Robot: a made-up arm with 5 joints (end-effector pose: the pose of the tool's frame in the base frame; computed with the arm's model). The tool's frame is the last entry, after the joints.
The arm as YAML. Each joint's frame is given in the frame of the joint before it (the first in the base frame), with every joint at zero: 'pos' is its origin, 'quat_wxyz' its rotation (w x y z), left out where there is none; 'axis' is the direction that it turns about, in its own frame. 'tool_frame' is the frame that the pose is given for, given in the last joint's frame.
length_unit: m
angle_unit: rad
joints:
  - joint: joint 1
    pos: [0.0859, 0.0, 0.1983]
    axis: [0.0, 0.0, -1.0]
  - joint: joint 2
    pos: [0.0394, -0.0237, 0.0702]
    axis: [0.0, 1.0, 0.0]
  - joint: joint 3
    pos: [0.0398, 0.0, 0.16]
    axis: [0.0, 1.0, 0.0]
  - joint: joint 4
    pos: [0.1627, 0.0, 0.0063]
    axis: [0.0, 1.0, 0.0]
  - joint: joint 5
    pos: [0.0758, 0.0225, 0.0]
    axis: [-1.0, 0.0, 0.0]
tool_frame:
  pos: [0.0, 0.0, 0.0]
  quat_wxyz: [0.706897, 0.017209, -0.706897, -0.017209]
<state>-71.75 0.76 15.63 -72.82 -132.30</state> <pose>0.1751 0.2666 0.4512 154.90 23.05 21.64</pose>
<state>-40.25 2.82 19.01 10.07 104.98</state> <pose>0.3193 0.1960 0.3316 -57.51 10.33 136.76</pose>
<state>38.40 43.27 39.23 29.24 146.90</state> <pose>0.2242 -0.1112 0.1268 13.16 -17.46 103.68</pose>
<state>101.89 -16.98 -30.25 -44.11 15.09</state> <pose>0.0569 -0.1317 0.6326 179.71 1.31 65.81</pose>
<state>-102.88 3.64 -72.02 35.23 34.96</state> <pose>0.0410 0.2019 0.6207 -140.81 -45.13 -126.12</pose>
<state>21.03 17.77 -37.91 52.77 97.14</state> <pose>0.4033 -0.1233 0.4298 -57.29 3.66 71.32</pose>
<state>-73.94 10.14 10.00 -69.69 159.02</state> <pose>0.1730 0.2984 0.4266 -161.04 36.42 104.00</pose>
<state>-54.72 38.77 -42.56 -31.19 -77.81</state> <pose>0.3148 0.3215 0.4288 125.34 -7.69 -40.70</pose>
